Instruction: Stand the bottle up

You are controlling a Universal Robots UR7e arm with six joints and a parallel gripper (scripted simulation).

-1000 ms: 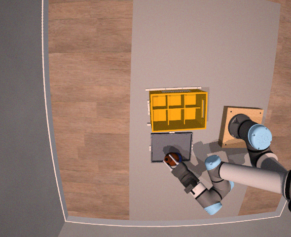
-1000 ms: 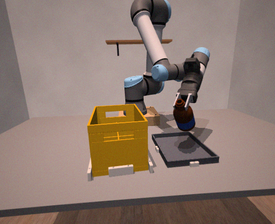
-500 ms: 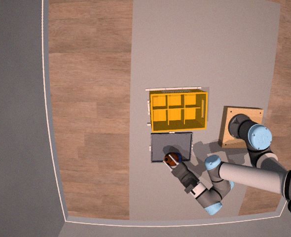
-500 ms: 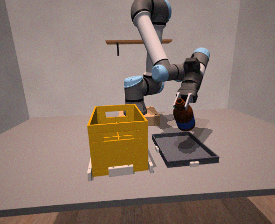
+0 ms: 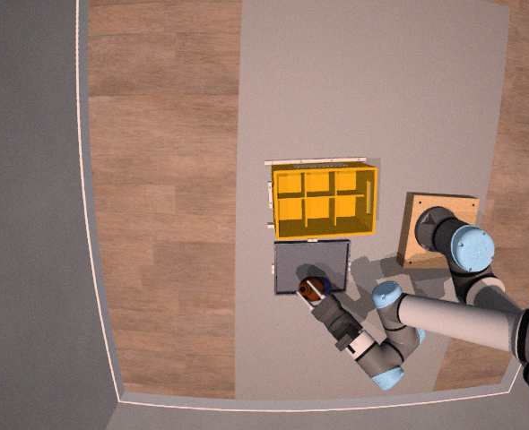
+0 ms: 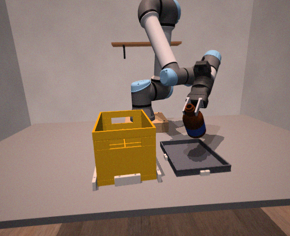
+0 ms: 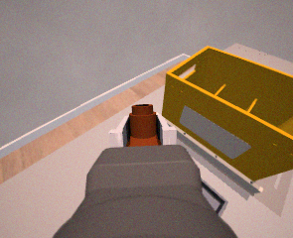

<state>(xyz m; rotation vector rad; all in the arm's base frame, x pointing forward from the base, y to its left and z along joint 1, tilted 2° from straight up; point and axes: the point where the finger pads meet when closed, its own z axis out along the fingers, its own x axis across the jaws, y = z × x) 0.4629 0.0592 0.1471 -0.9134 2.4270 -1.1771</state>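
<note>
Now: the brown bottle 40 mm below my hand, 20 mm to the left of it and 20 mm behind it. From my hand the other things lie so: yellow crate (230 mm to the right, 120 mm below, 80 mm behind); dark grey tray (190 mm below, 40 mm behind, 30 mm to the left).
</note>
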